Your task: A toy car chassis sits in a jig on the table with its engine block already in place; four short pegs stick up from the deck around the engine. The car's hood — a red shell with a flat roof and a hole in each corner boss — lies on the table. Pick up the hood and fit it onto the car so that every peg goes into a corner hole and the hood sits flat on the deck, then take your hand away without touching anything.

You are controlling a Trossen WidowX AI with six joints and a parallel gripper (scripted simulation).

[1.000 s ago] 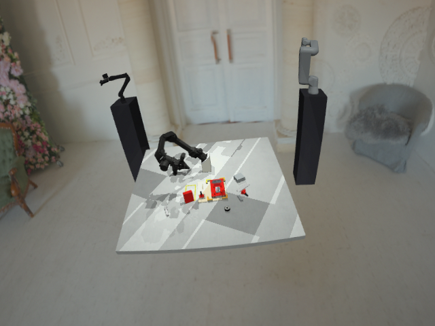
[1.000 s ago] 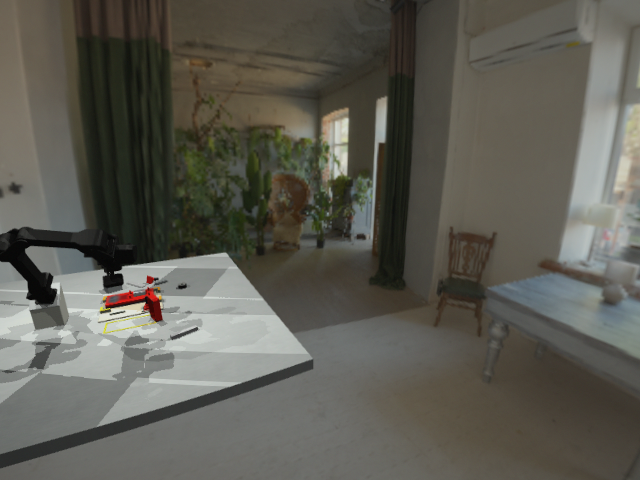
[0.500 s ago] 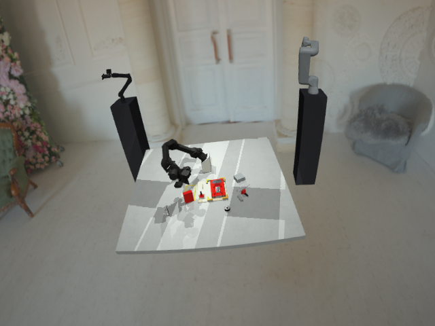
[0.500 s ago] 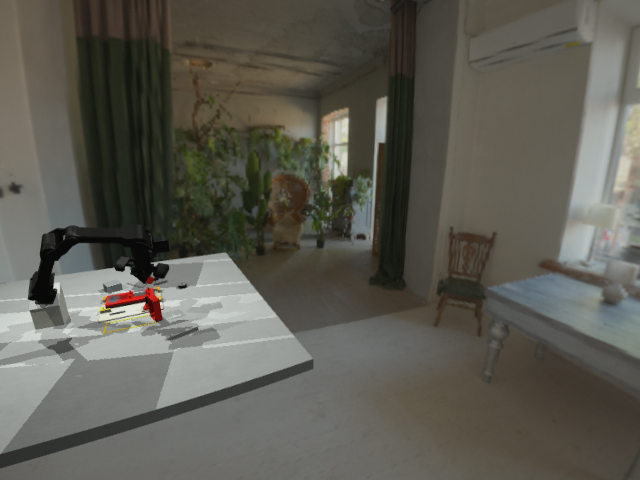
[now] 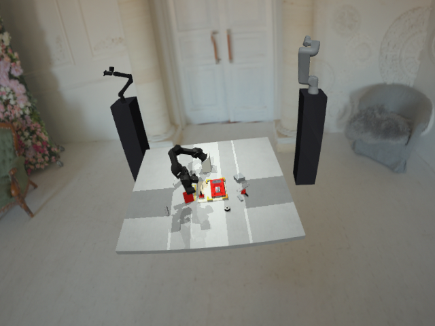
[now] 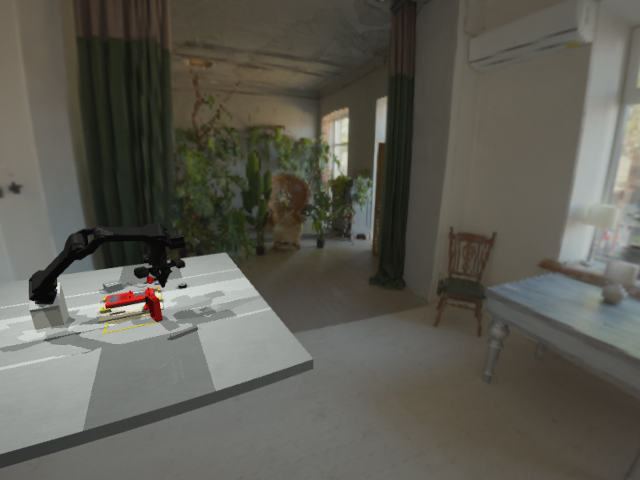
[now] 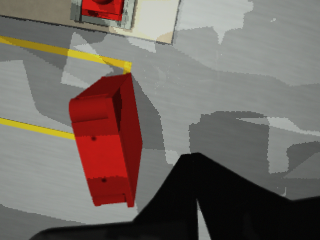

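Now: gripper tip 70 mm above the red hood, 40 mm past it and 30 mm to the left of it. Also, from my gripper tip: black wheel 270 mm to the left, 110 mm below, 50 mm ahead; grey bar 180 mm to the right, 110 mm below, 80 mm ahead.
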